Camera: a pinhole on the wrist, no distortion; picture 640 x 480 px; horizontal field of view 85.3 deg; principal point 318.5 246.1 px. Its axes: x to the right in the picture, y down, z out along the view. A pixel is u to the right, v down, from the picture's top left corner.
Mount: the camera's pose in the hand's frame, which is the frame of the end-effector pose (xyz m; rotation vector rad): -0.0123 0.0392 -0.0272 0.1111 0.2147 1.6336
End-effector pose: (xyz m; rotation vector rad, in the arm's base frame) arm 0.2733 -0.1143 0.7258 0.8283 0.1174 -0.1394
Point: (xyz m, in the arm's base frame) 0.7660 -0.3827 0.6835
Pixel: outside the picture
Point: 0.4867 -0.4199 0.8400
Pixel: 167 110
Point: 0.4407 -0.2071 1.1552
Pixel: 487 207
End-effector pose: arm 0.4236 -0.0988 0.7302 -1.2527 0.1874 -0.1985
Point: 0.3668 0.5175 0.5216
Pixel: 548 438
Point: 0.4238 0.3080 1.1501
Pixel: 70 414
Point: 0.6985 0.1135 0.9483
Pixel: 129 128
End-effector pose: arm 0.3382 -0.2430 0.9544 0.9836 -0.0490 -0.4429
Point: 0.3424 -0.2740 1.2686
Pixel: 604 329
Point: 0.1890 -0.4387 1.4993
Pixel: 484 400
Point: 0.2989 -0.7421 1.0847
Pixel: 167 227
